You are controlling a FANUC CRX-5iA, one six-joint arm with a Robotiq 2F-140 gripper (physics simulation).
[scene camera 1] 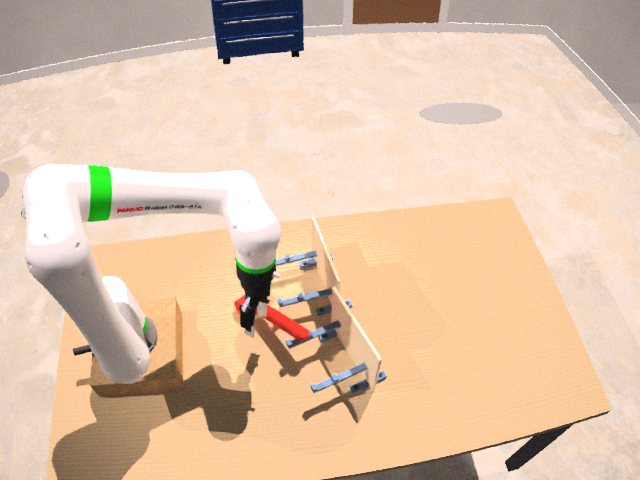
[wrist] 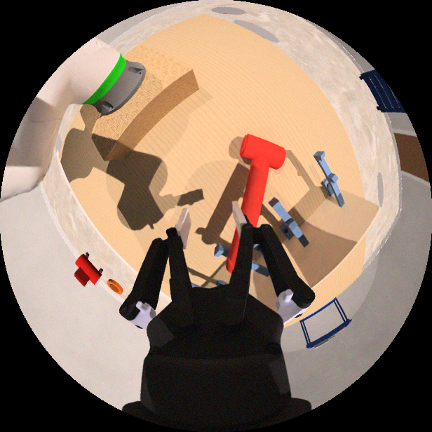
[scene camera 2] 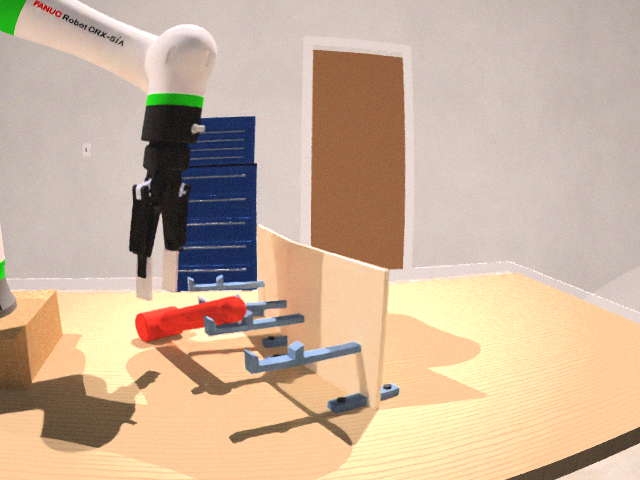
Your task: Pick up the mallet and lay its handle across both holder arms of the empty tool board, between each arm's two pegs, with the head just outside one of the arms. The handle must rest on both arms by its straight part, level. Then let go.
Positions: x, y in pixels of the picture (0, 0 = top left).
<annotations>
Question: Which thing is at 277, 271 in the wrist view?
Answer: My gripper.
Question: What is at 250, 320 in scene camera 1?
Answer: My gripper.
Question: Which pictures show my gripper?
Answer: Scene camera 1, the wrist view and scene camera 2: all of them.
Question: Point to a red mallet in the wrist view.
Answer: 263, 154
</annotations>
